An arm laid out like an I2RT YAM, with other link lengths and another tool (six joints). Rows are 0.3 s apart.
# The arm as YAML. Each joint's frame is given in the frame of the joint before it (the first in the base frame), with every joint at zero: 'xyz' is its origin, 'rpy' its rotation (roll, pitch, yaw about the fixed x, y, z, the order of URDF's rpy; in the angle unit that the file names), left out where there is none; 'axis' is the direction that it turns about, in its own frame. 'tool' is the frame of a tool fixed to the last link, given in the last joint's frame.
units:
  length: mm
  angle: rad
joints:
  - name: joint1
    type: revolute
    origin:
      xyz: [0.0, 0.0, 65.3]
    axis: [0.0, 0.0, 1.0]
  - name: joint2
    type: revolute
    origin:
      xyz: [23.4, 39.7, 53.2]
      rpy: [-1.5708, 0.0, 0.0]
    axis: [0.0, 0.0, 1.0]
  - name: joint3
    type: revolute
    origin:
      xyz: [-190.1, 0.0, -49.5]
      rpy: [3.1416, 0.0, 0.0]
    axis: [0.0, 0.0, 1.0]
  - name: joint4
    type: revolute
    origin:
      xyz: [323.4, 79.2, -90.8]
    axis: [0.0, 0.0, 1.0]
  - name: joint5
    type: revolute
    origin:
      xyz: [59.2, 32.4, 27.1]
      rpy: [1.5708, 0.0, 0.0]
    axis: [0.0, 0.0, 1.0]
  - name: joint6
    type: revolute
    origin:
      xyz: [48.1, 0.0, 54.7]
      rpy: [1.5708, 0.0, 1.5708]
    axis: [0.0, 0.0, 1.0]
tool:
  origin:
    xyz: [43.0, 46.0, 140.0]
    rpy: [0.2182, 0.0, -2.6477]
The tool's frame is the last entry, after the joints.
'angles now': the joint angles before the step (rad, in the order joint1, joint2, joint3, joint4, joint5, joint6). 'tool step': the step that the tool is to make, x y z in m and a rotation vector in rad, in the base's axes. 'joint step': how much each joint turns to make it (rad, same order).
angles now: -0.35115, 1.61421, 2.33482, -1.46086, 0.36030, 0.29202
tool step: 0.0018, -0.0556, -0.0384, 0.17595, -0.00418, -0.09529
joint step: -0.24820, 0.08368, 0.00019, 0.00489, -0.21963, 0.00583
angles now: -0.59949, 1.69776, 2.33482, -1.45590, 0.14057, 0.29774
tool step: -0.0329, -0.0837, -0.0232, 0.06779, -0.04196, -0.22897
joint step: -0.26397, 0.07231, 0.00085, 0.05467, -0.08124, 0.02748
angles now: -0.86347, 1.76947, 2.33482, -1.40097, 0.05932, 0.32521
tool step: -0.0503, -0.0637, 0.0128, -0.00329, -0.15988, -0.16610
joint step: -0.26935, 0.00040, 0.02275, 0.06767, -0.16635, 0.02019
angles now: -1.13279, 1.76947, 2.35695, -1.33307, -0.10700, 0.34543
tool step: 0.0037, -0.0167, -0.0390, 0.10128, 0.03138, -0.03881
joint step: -0.00791, 0.10415, 0.01156, -0.00925, 0.01151, 0.03212
